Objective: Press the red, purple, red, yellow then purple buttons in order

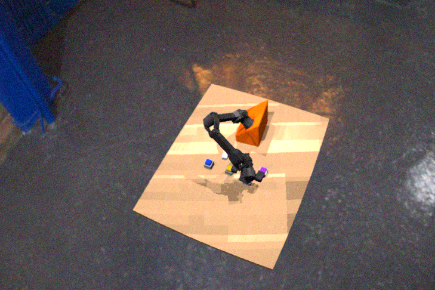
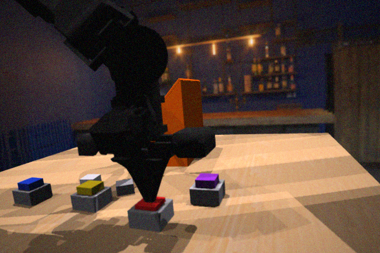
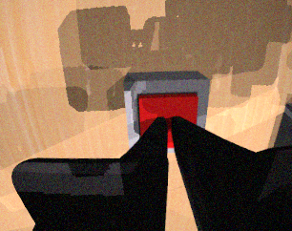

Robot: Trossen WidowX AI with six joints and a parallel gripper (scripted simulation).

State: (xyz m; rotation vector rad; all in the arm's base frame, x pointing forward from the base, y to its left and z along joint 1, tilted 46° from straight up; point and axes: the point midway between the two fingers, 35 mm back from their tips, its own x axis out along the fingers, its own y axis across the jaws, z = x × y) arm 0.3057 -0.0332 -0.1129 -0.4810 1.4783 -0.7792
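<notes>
Now: gripper tip 1 cm above the red button. Also, from my gripper tip: small grey block (10 cm behind, 9 cm to the right, 2 cm below); then purple button (8 cm behind, 7 cm to the left); then yellow button (12 cm to the right, 5 cm behind).
</notes>
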